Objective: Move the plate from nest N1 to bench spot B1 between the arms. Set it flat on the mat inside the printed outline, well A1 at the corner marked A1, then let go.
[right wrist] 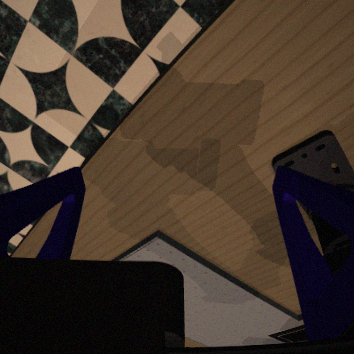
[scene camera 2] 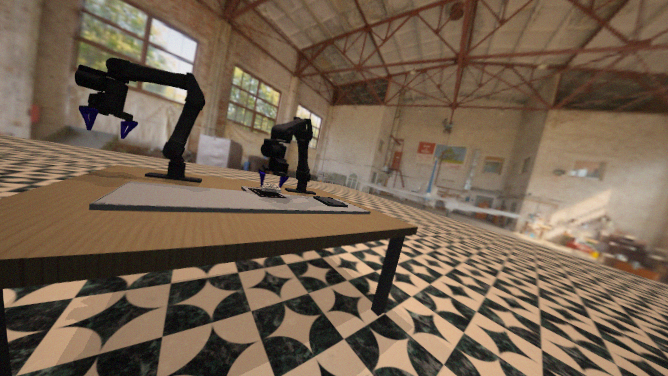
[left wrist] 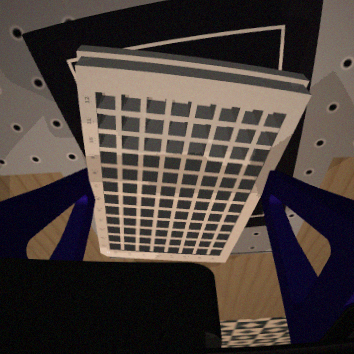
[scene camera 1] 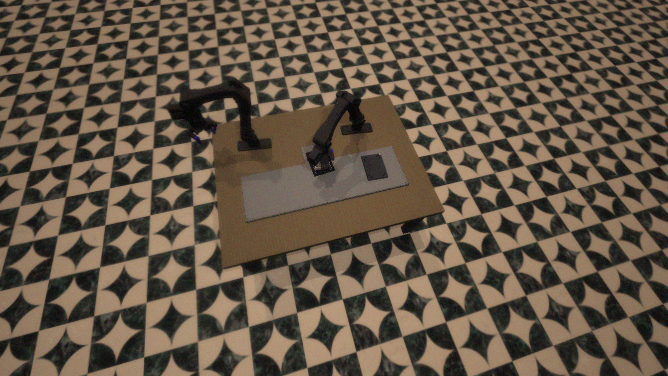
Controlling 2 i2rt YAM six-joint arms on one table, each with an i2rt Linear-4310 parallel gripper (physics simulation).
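Frame: origin at the left arm's base, x ahead, y left, z up, level; metres.
Where they show: left gripper, fingertip midpoint: (scene camera 2: 270, 187) (left wrist: 177, 177); right gripper, fingertip midpoint: (right wrist: 178, 176) (scene camera 2: 106, 134) (scene camera 1: 207, 139); left arm's base at its link origin: (scene camera 2: 300, 192) (scene camera 1: 356, 129); right arm's base at its link origin: (scene camera 2: 175, 178) (scene camera 1: 254, 145).
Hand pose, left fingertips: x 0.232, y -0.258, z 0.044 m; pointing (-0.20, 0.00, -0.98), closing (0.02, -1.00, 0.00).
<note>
Things, the pixels of their top centre, and the offset from my left fingertips. "spot": a spot on its surface instead. Level surfaces: height alone.
- white well plate at its top centre: (left wrist: 175, 203) (scene camera 2: 270, 185) (scene camera 1: 321, 158) 0.008 m back, 0.001 m left, 0.010 m up
- printed white outline at a spot on its surface: (left wrist: 211, 35) spot: 0.057 m ahead, 0.013 m right, 0.029 m down
- empty dark nest N1 at its top centre: (scene camera 2: 330, 199) (scene camera 1: 374, 165) 0.069 m ahead, 0.303 m left, 0.014 m down
- grey mat at its surface level: 0.031 m down
- wooden table at its surface level: 0.044 m down
My left gripper (scene camera 1: 321, 166) (scene camera 2: 273, 182) (left wrist: 177, 177) is shut on the white well plate (scene camera 1: 320, 168) (scene camera 2: 271, 188) (left wrist: 189, 165), gripping it by its long sides. The plate hangs low over the black bench spot B1 (scene camera 2: 256, 192) (left wrist: 49, 53), turned a little against the printed white outline (left wrist: 211, 35). I cannot tell whether it touches the spot. Row numbers run along the plate's left edge in the left wrist view. The empty dark nest N1 (scene camera 1: 374, 167) (scene camera 2: 330, 201) lies to the right on the grey mat (scene camera 1: 276, 194) (scene camera 2: 202, 198). My right gripper (scene camera 1: 206, 133) (right wrist: 178, 176) is open and empty, out over the table's far left edge.
The wooden table (scene camera 1: 314, 231) (scene camera 2: 258, 231) (right wrist: 246, 70) carries both arm bases; the right arm's base plate (right wrist: 316, 154) shows in the right wrist view. The checkered floor (scene camera 1: 370, 317) surrounds the table.
</note>
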